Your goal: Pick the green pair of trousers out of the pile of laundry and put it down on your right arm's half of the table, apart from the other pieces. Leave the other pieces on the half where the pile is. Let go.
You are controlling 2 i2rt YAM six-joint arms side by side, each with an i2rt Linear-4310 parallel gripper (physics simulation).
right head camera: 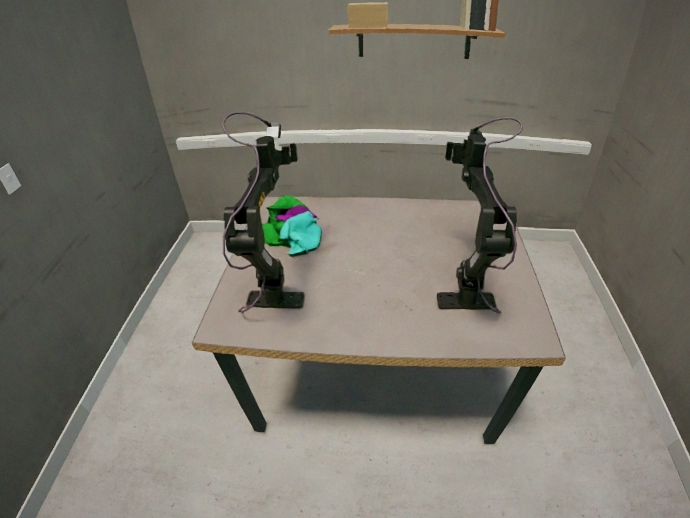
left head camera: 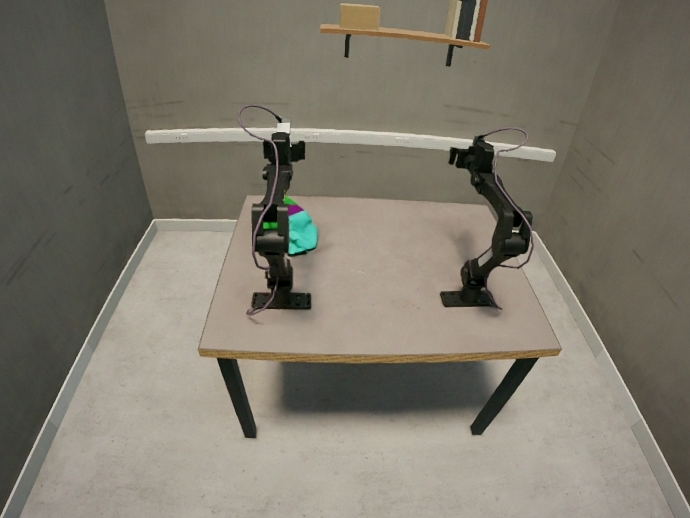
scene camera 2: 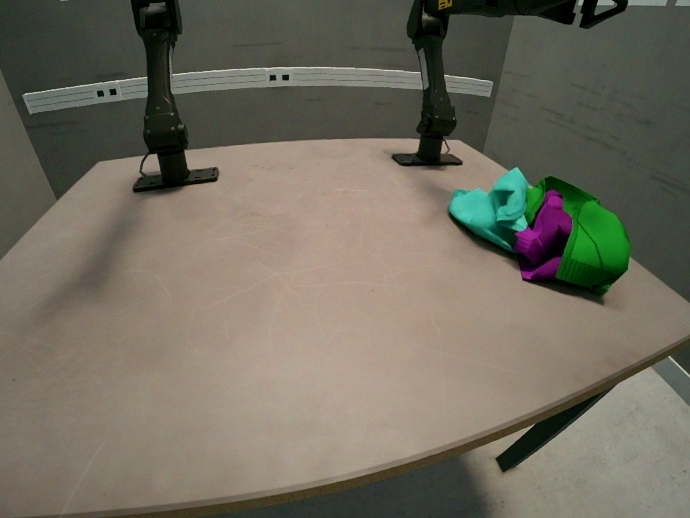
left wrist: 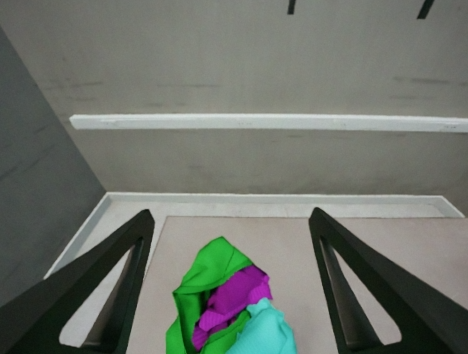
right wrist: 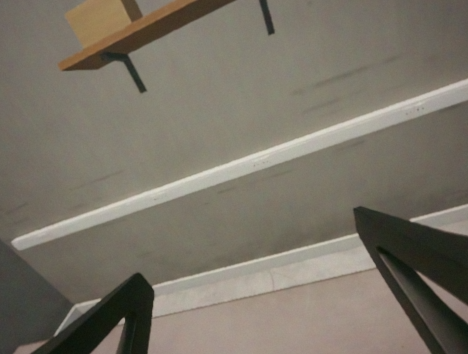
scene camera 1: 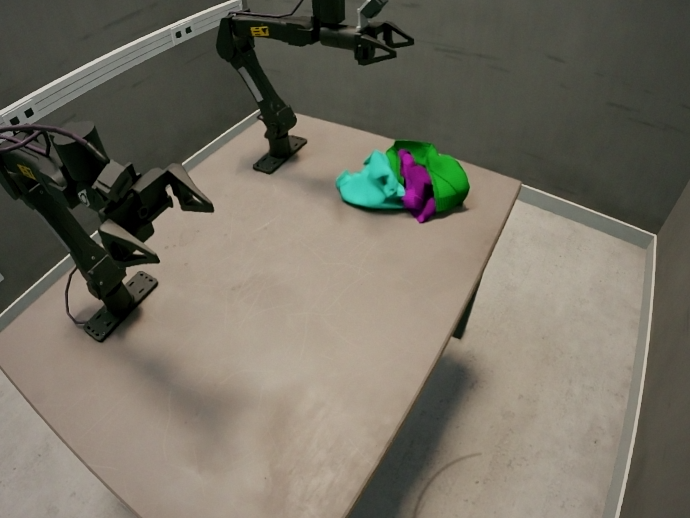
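Observation:
The green trousers (right head camera: 287, 202) (scene camera 1: 452, 181) (scene camera 2: 599, 245) (left wrist: 212, 262) lie crumpled in the pile on the left arm's half of the table. A purple piece (scene camera 1: 418, 186) (scene camera 2: 547, 227) (left wrist: 234, 294) lies against and partly over them, and a turquoise piece (left head camera: 302, 231) (right head camera: 302, 231) (scene camera 1: 367, 186) (left wrist: 267, 332) lies beside it. In the left head camera the left arm hides much of the green. My left gripper (left wrist: 231, 214) (scene camera 1: 404, 47) is open and empty, high above the table near the pile. My right gripper (right wrist: 242, 253) (scene camera 1: 185, 234) is open and empty, above the table on its own half.
The table (left head camera: 378, 312) (scene camera 1: 267, 345) carries both arm bases. The pile lies near the table's side edge, at the right in scene camera 1. A wall shelf (left head camera: 406, 35) (right head camera: 418, 28) with a box and books hangs on the wall, above a white rail (left head camera: 356, 136) (right head camera: 378, 136).

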